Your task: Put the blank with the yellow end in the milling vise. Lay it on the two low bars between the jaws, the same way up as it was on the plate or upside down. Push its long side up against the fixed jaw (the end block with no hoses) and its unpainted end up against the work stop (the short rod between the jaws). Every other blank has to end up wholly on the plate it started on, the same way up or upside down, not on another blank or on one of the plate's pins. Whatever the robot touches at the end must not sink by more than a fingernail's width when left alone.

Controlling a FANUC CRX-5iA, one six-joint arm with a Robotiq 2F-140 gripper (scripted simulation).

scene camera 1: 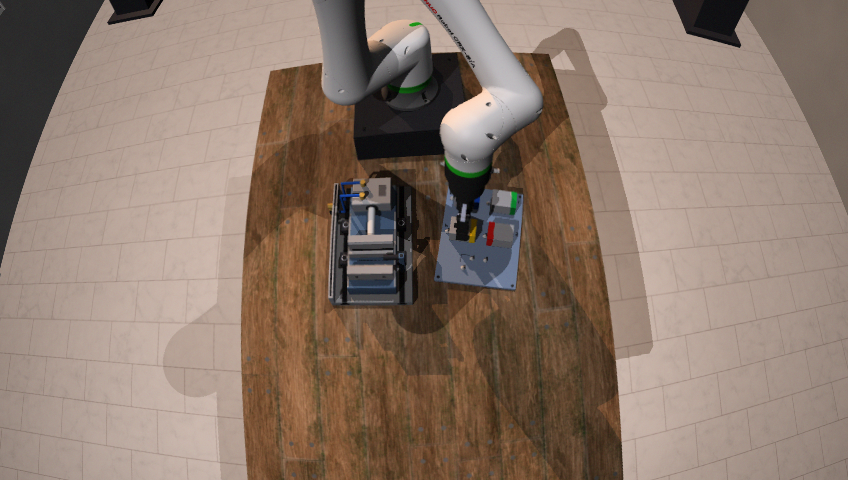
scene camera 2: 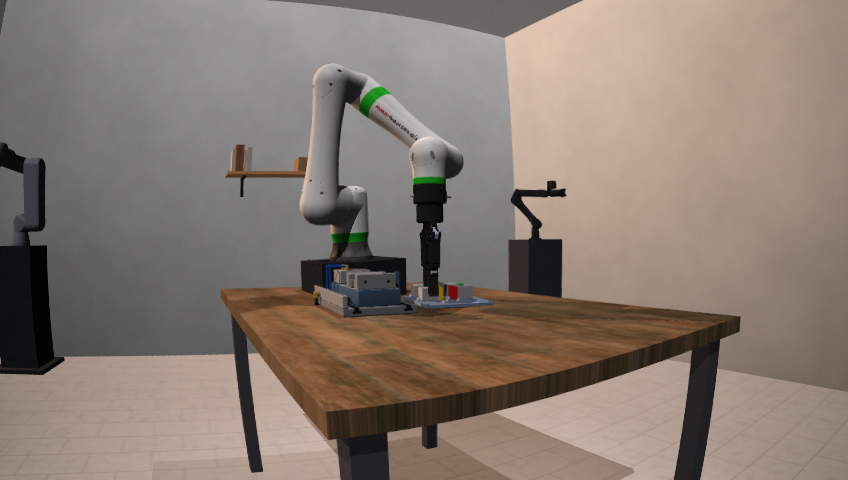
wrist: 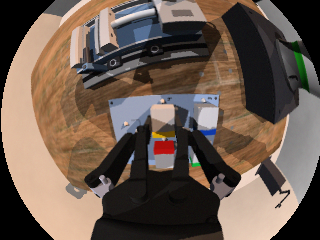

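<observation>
There is a yellow-ended blank [wrist: 162, 115] that I can see. I also see my gripper [scene camera 2: 430, 292], and the same gripper appears at [scene camera 1: 463, 229] and at [wrist: 163, 120].
</observation>
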